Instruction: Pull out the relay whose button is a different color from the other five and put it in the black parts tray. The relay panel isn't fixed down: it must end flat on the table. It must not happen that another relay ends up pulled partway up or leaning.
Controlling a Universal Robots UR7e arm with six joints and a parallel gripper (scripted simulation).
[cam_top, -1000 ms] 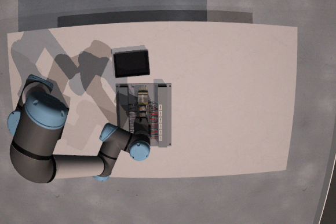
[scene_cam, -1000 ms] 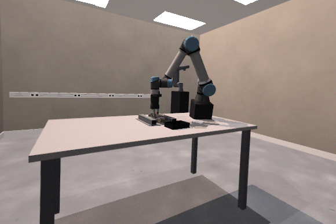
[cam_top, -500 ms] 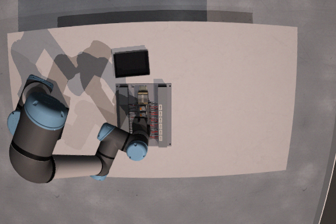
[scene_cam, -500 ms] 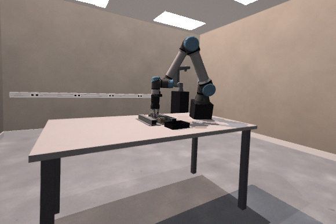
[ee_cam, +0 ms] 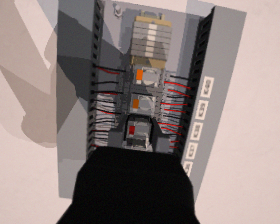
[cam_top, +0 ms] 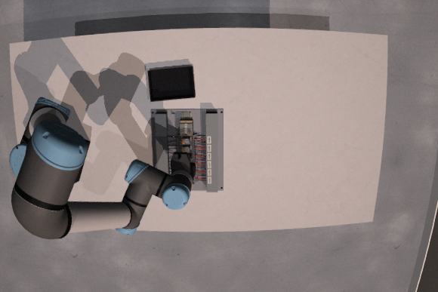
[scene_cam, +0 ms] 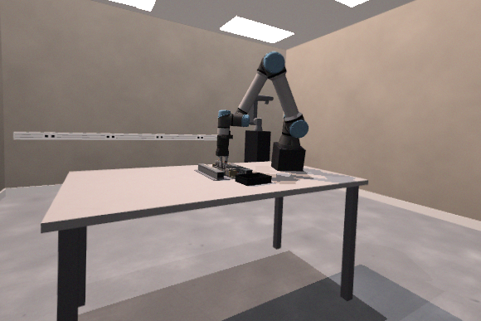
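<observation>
My hand is 3 cm above the relay panel and 1 cm to the right of it. Round my hand: black parts tray (27 cm to the left, 4 cm below).
</observation>
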